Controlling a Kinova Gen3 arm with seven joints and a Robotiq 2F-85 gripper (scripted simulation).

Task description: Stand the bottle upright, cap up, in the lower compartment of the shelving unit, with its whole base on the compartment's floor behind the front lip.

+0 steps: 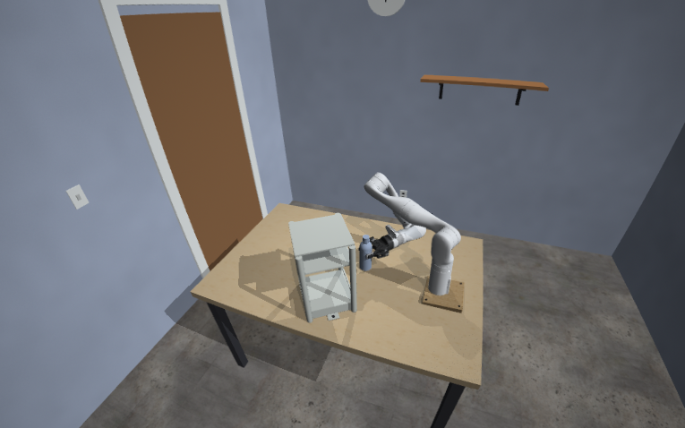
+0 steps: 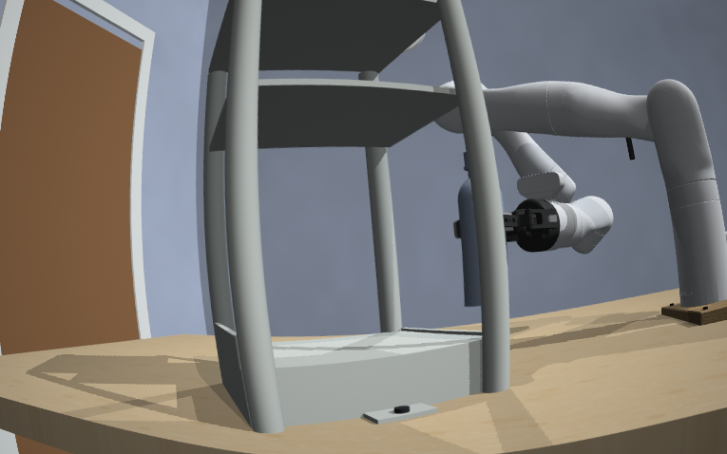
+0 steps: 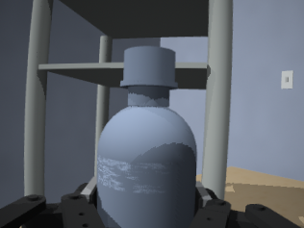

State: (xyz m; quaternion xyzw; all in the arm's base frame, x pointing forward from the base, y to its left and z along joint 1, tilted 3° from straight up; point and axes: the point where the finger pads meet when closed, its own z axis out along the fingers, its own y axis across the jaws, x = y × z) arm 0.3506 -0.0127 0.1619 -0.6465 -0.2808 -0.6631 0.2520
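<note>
My gripper is now 150 mm short of the grey shelving unit, 160 mm to the right of it and 20 mm below it. From my hand the other things lie so: blue-grey bottle: 20 mm above.
</note>
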